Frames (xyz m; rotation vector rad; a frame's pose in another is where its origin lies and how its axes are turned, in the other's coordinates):
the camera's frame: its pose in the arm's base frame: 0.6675 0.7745 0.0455 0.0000 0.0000 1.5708
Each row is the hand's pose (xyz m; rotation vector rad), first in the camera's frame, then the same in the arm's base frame.
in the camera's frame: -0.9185 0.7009 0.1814 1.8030 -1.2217 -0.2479
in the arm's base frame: -0.0334 -0.1440 0.2269 2.2011 0.4230 0.6395
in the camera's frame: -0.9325 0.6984 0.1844 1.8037 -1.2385 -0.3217
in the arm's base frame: -0.0309 -0.1580 0.2299 2.1902 0.4069 0.5673
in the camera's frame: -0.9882 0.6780 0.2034 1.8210 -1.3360 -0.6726
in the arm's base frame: -0.0105 -0.2137 0.2489 2.1573 0.3314 0.2071
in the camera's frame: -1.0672 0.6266 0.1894 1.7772 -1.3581 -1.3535
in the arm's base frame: 0.0409 -0.2927 0.2349 1.9481 0.2604 -0.4025
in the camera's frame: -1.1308 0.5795 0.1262 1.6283 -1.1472 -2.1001
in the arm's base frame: 0.0880 -0.3563 0.1717 1.5623 0.2708 -0.9797
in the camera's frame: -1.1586 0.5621 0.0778 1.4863 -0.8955 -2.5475
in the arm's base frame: 0.1054 -0.3841 0.1233 1.2635 0.3134 -1.3029
